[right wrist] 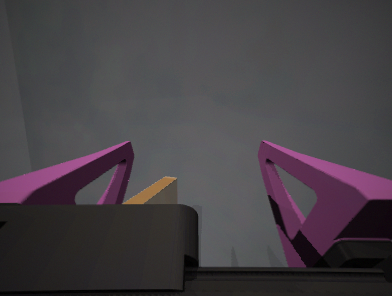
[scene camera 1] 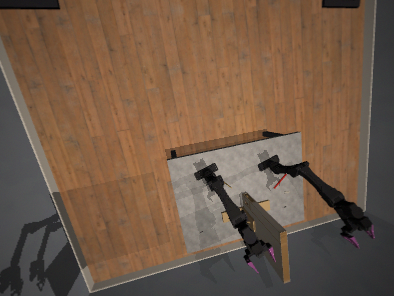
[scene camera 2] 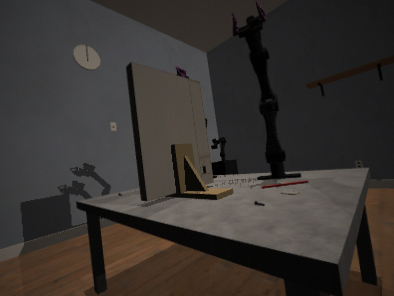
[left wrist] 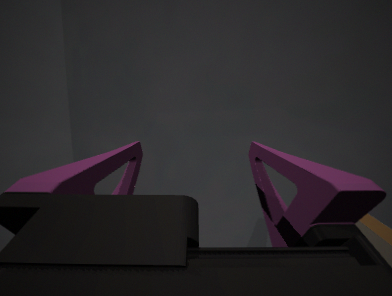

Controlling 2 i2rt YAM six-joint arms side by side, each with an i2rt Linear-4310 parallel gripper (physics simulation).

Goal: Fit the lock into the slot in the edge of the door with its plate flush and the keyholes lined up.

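Places are measured from the left arm's base along level axes (x back, y right, z up), in centimetres.
Pixels of known places: left gripper, fingertip midpoint: (scene camera 1: pixel 365 243) (scene camera 2: pixel 243 7) (left wrist: pixel 195 147); right gripper, fingertip midpoint: (right wrist: pixel 195 148) (scene camera 1: pixel 266 267) (scene camera 2: pixel 169 69); left arm's base, link origin: (scene camera 1: pixel 268 162) (scene camera 2: pixel 278 177); right arm's base, link origin: (scene camera 1: pixel 206 171).
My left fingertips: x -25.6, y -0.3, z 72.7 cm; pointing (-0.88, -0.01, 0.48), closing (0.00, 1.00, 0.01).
Note:
For each thing: its top centre in the pictures, then the offset to it from my left fingertips. "spot": a spot on its surface instead. Level surfaces: height alone.
- small dark opening, surface spot: (scene camera 2: pixel 204 169) spot: dx +7.1, dy +31.3, dz -63.7 cm
- grey table, surface height: dz -72.7 cm
- wooden support, surface spot: (scene camera 2: pixel 220 193) spot: dx -14.6, dy +15.3, dz -71.2 cm
- red rod, top centre: (scene camera 2: pixel 284 183) (scene camera 1: pixel 280 181) dx +3.8, dy -4.0, dz -72.1 cm
- small pale piece, top centre: (scene camera 2: pixel 289 192) dx -10.6, dy -6.3, dz -72.5 cm
- dark screw, top centre: (scene camera 2: pixel 259 201) dx -23.9, dy +0.4, dz -71.7 cm
- small yellowish piece, top centre: (scene camera 1: pixel 223 187) dx +27.0, dy +46.3, dz -70.1 cm
The door (scene camera 1: pixel 267 231) (scene camera 2: pixel 162 130) stands upright on the table, held by wooden supports. A small dark opening (scene camera 2: pixel 204 169) shows low near its far edge in scene camera 2. I cannot make out the lock or the edge slot. My left gripper (scene camera 1: pixel 365 241) (scene camera 2: pixel 245 8) (left wrist: pixel 195 147) is open and empty, raised high, to the right of the door in scene camera 1. My right gripper (scene camera 1: pixel 265 266) (right wrist: pixel 195 148) is open and empty, raised beside the door's upper part. Its arm hides part of the door's left side.
The grey table (scene camera 1: pixel 182 200) (scene camera 2: pixel 300 225) bears a wooden support (scene camera 1: pixel 263 205) (scene camera 2: pixel 220 193) at the door's foot. A red rod (scene camera 1: pixel 280 181) (scene camera 2: pixel 285 185), a small pale piece (scene camera 2: pixel 289 193) and a dark screw (scene camera 2: pixel 259 203) lie on the table. A small yellowish piece (scene camera 1: pixel 227 184) shows beside the right arm.

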